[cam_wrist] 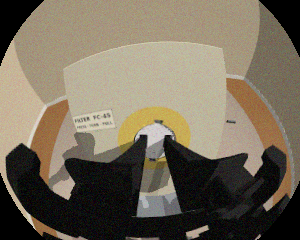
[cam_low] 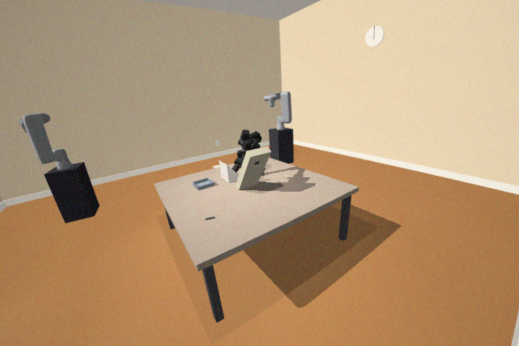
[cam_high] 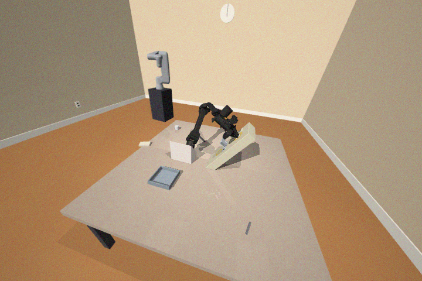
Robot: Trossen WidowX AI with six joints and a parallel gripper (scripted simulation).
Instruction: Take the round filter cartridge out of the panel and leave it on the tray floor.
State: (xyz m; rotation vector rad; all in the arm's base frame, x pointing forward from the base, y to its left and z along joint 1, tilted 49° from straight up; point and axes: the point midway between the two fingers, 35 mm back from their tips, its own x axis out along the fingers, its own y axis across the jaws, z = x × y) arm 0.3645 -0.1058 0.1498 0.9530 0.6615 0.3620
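My gripper tip is 10 mm short of the filter cartridge and 10 mm above it. Also, from my gripper tip: small dark grey stick 190 mm ahead, 430 mm to the right, 270 mm below; blue-grey tray 400 mm behind, 330 mm to the right, 260 mm below; small white cylinder 740 mm behind, 330 mm to the left, 250 mm below.
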